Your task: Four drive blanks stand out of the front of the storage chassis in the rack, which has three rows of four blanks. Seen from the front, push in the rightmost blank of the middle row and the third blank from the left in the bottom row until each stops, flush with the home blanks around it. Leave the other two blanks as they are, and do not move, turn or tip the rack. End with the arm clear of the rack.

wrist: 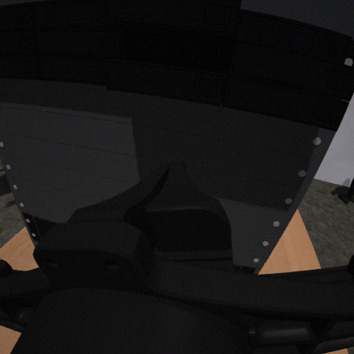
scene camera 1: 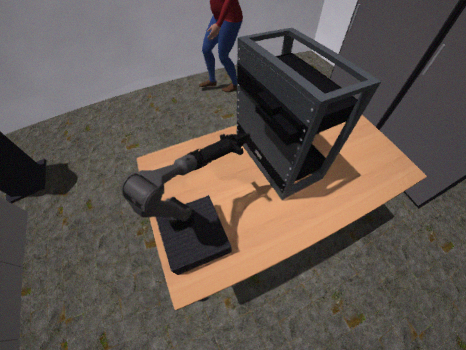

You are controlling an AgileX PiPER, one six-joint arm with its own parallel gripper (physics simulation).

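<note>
The rack (scene camera 1: 298,159) (wrist: 310,156) stands upright on the table, with the black storage chassis across its upper front. In the scene view, dark blocks stand out of the chassis: one near mid-width (scene camera 1: 268,106) and one on the right (scene camera 1: 286,127). In the wrist view, a blank (wrist: 165,79) low at mid-width and the right-hand blanks (wrist: 290,72) show stepped edges; their exact rows and depths are too dark to tell. My gripper (scene camera 1: 245,136) (wrist: 175,175) is shut and empty, its tips below the chassis, before the plain lower panels. Whether they touch the rack is unclear.
The wooden table (scene camera 1: 260,225) carries the black arm base (scene camera 1: 200,250). A person (scene camera 1: 225,40) in a red top stands behind the table, left of the rack. A large dark cabinet (scene camera 1: 400,55) stands behind the rack on the right.
</note>
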